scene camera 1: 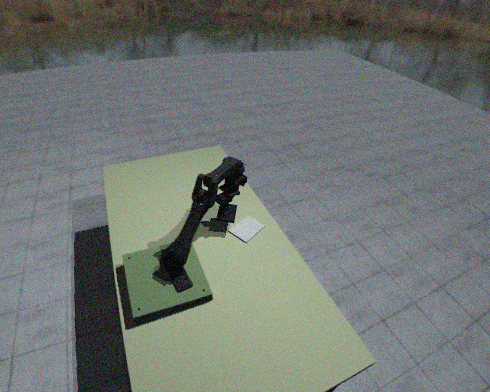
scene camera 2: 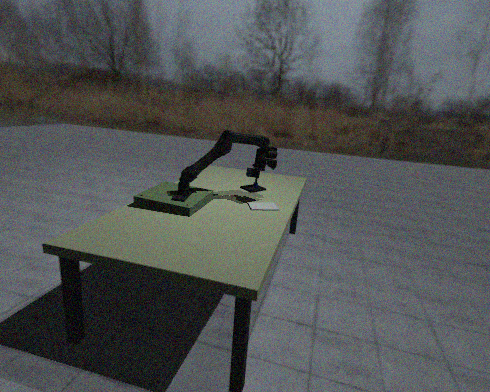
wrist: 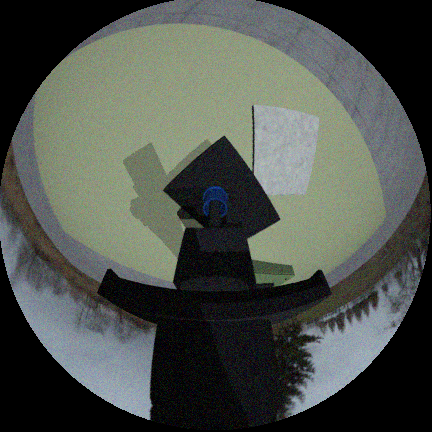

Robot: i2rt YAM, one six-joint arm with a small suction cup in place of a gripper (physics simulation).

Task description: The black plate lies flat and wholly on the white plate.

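Where they show: hand at its tool point: [scene camera 1: 226, 210] [scene camera 2: 254, 188] [wrist: 214, 192]; arm's base at its link origin: [scene camera 1: 176, 272] [scene camera 2: 183, 195].
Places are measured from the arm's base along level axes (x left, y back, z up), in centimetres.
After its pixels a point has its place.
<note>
The black plate [scene camera 1: 227, 213] {y -37.9, x 19.7, z 3.1 cm} [scene camera 2: 253, 188] {y -38.7, x 18.8, z 3.0 cm} [wrist: 235, 175] {y -42.5, x 21.2, z 2.8 cm} hangs level from my suction cup, in the air above the table, with its shadow on the table apart from it. My gripper [scene camera 2: 256, 185] [wrist: 215, 202] {y -39.2, x 22.9, z 2.0 cm}, a blue suction cup, is on the upper face of the black plate and holds it; in scene camera 1 the arm hides the cup. The white plate [scene camera 1: 247, 229] {y -45.5, x 10.7, z -5.2 cm} [scene camera 2: 263, 206] {y -46.3, x 10.4, z -5.2 cm} [wrist: 286, 150] {y -46.7, x 12.1, z -5.2 cm} lies flat on the table, beside the held plate and not under it. In the wrist view the black plate slightly covers the white plate's near left corner.
The yellow-green table [scene camera 1: 280, 310] {y -31.5, x -36.9, z -5.8 cm} [scene camera 2: 165, 245] {y -9.1, x -52.0, z -5.8 cm} [wrist: 150, 75] {y -55.1, x 37.3, z -5.8 cm} bears a thick green base block [scene camera 1: 150, 295] {y 14.4, x -5.7, z 0.4 cm} [scene camera 2: 165, 205] {y 4.9, x -15.1, z -1.8 cm} [wrist: 275, 270] {y -10.7, x -6.1, z -2.4 cm} under the arm. The white plate lies close to the table's long edge. Shadows of the arm and the held plate fall on the table.
</note>
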